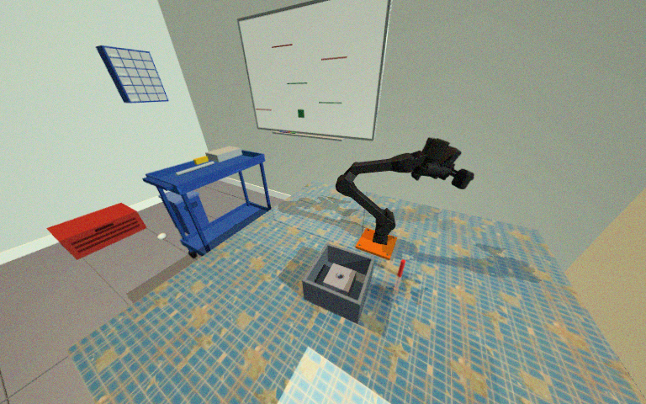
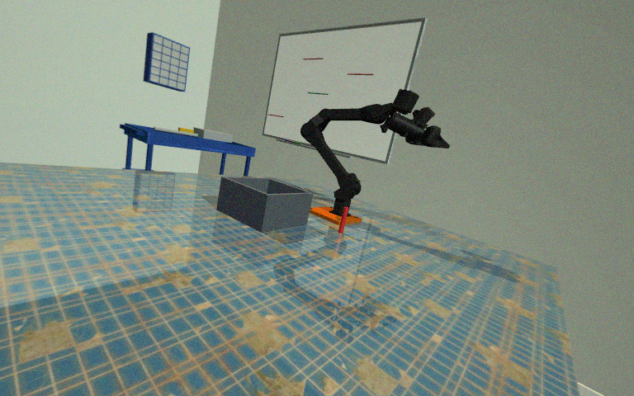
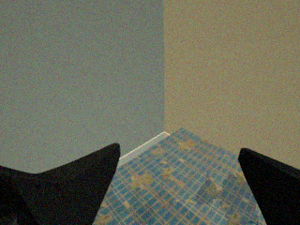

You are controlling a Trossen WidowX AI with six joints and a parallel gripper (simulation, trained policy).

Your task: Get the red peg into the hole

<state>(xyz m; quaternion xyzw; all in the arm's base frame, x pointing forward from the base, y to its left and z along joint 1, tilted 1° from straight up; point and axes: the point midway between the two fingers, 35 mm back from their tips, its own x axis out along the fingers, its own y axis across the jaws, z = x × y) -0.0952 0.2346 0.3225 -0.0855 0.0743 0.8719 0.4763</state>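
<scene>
Now: gripper tip 290 mm short of the red peg, 170 mm to the left of it and 290 mm above it. From my gripper tip the other things lie so: grey box: 410 mm ahead, 380 mm to the right, 300 mm below; light grey plate: 410 mm ahead, 380 mm to the right, 280 mm below.
</scene>
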